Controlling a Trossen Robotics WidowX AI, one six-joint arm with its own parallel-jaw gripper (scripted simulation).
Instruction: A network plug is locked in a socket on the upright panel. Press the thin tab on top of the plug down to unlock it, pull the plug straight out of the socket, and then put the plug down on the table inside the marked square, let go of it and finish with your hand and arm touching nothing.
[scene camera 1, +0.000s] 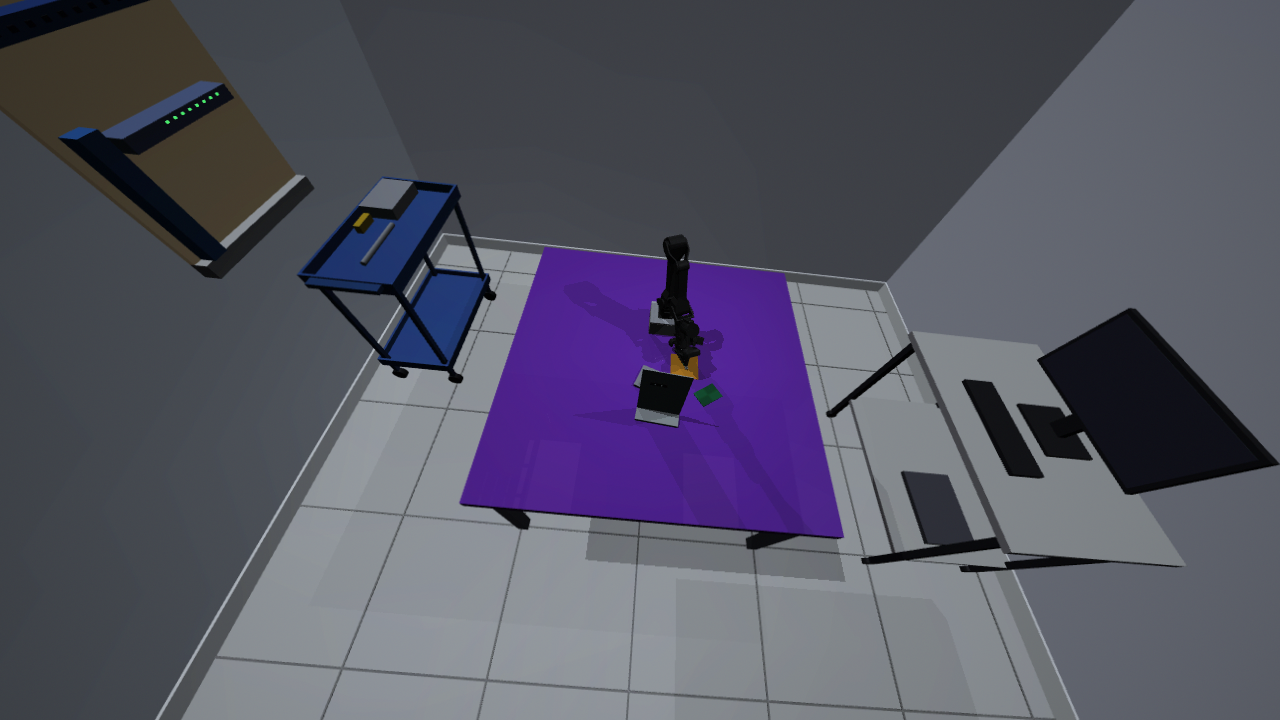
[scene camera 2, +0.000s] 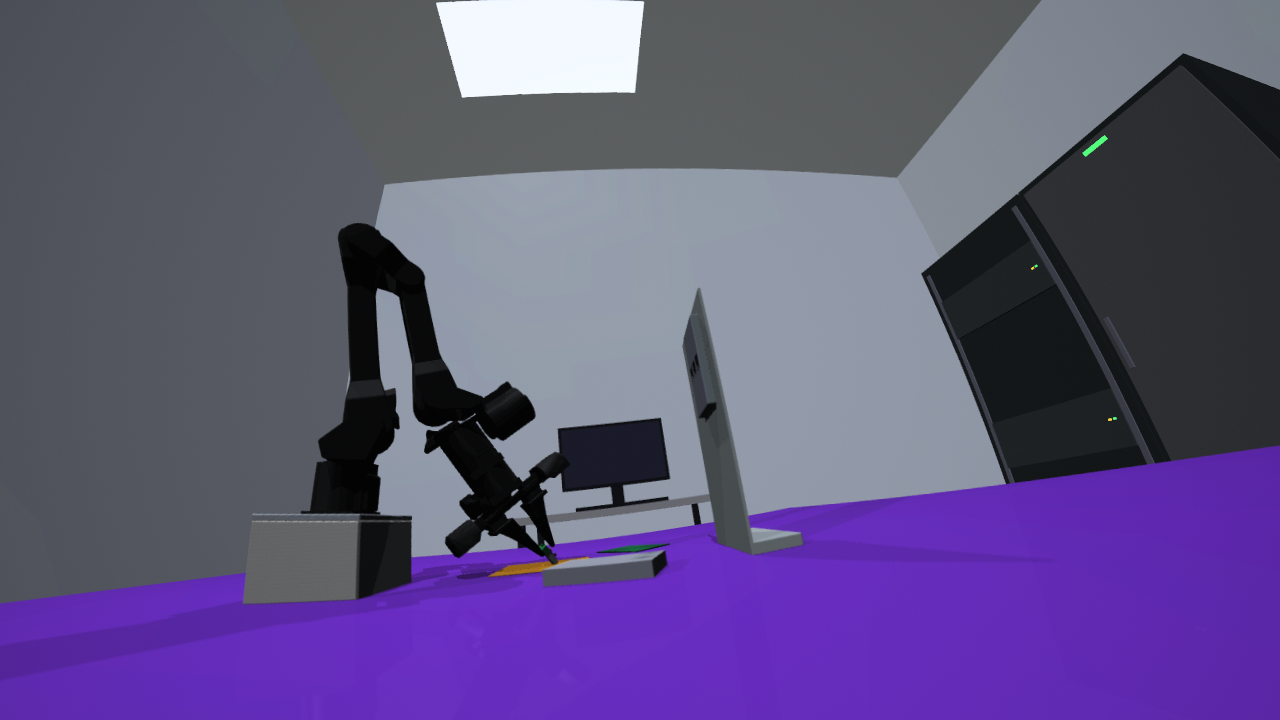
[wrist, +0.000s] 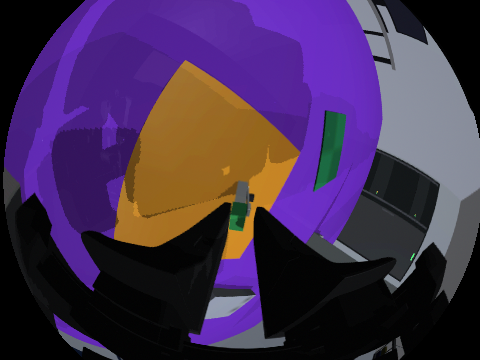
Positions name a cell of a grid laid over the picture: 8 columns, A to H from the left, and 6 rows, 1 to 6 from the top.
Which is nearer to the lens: the network plug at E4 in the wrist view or the flat grey block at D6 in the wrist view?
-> The network plug.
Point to an orange square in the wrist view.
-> D3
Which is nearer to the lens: the network plug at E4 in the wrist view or the green patch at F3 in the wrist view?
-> The network plug.
